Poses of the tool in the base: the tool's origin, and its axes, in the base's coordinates. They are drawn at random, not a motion.
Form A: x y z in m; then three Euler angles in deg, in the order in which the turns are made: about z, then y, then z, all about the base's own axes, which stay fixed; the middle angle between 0 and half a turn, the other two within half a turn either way.
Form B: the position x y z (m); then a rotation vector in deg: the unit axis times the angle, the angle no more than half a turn. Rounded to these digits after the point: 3 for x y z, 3 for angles.
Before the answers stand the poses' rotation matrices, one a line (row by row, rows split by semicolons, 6 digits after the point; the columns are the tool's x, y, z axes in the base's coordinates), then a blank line. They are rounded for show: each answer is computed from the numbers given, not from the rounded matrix.
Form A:
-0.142 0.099 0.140 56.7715 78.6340 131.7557
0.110 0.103 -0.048 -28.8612 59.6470 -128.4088
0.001 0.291 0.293 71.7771 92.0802 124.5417
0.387 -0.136 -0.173 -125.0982 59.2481 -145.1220
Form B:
-0.695934 -0.299004 -0.652895; -0.476505 -0.487908 0.731361; -0.537233 0.820087 0.197076
-0.653183 0.534732 -0.536110; -0.046910 -0.735233 -0.676189; -0.755746 -0.416526 0.505326
-0.775966 -0.277136 -0.566632; -0.547919 -0.148911 0.823171; -0.312508 0.949221 -0.036298
-0.226665 -0.671991 -0.705019; 0.839320 0.232473 -0.491425; 0.494131 -0.703125 0.511322

-0.142 0.099 0.140 66.984 -87.321 -134.006
0.110 0.103 -0.048 61.782 52.258 -138.391
0.001 0.291 0.293 54.222 -109.314 -116.480
0.387 -0.136 -0.173 -11.341 -64.239 80.962

